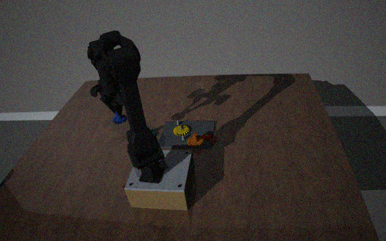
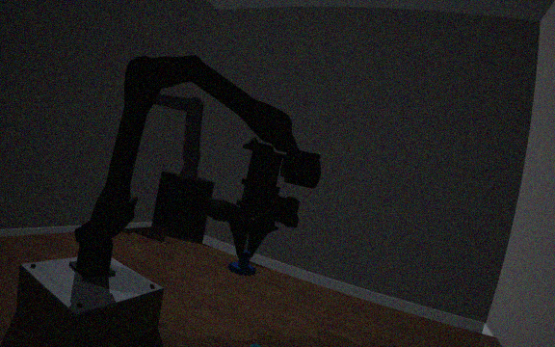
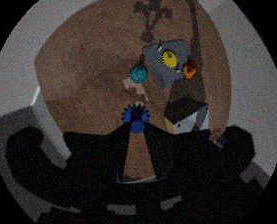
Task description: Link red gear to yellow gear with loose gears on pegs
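The orange gear is 60 mm ahead of my gripper tip, 260 mm to the right of it and 140 mm below it. Round my gripper tip: red gear (90 mm ahead, 300 mm to the right, 150 mm below); then blue gear (10 mm below); then teal gear (90 mm ahead, 50 mm to the right, 150 mm below).
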